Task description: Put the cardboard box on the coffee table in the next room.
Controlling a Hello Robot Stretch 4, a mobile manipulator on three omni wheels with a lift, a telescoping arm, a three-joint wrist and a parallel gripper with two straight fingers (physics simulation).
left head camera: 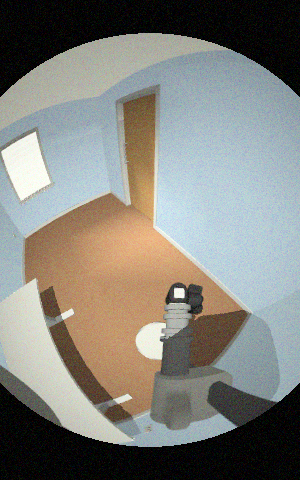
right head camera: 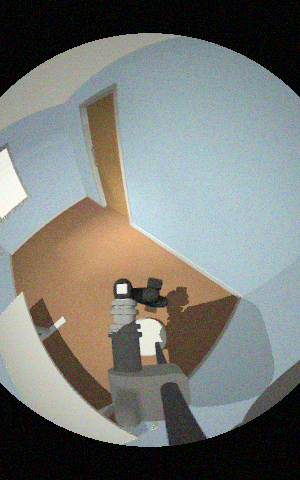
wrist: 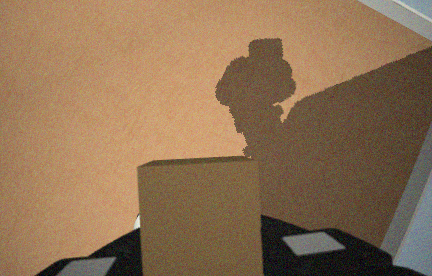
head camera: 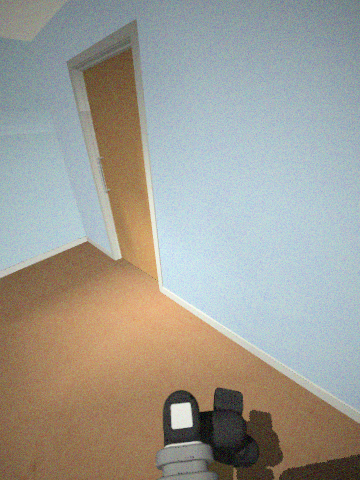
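Pixels of known places: gripper, fingertip midpoint: (wrist: 201, 237); robot's base at its link origin: (left head camera: 155, 339) (right head camera: 146, 335).
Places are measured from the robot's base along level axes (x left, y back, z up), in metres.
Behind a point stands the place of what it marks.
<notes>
The cardboard box (wrist: 200, 220) {y -0.242, x -0.094, z 0.854 m} is a plain brown block in the lower middle of the wrist view, upright between the dark fingers. My gripper (wrist: 201, 237) {y -0.223, x -0.087, z 0.822 m} is shut on it and holds it above the brown floor. In the head camera view the dark wrist parts show at the bottom, and the fingers are mostly hidden below them. A small brown piece of the box (right head camera: 151, 309) {y -0.188, x -0.083, z 0.854 m} shows under the wrist in the right head view. The coffee table does not show in any view.
A brown door (head camera: 120, 150) {y -2.083, x 0.381, z 1.353 m} (left head camera: 140, 155) {y -2.058, x 0.359, z 1.094 m} (right head camera: 106, 150) {y -2.064, x 0.363, z 1.184 m} fills a pale frame ahead to the left, with a long blue wall (head camera: 260, 175) {y -1.056, x -0.472, z 1.301 m} to its right. A white table (left head camera: 45, 360) {y 0.339, x 0.759, z 0.692 m} (right head camera: 35, 370) {y 0.394, x 0.840, z 0.692 m} stands at the left. A bright window (left head camera: 27, 167) {y -1.831, x 2.507, z 1.361 m} is in the far left wall.
</notes>
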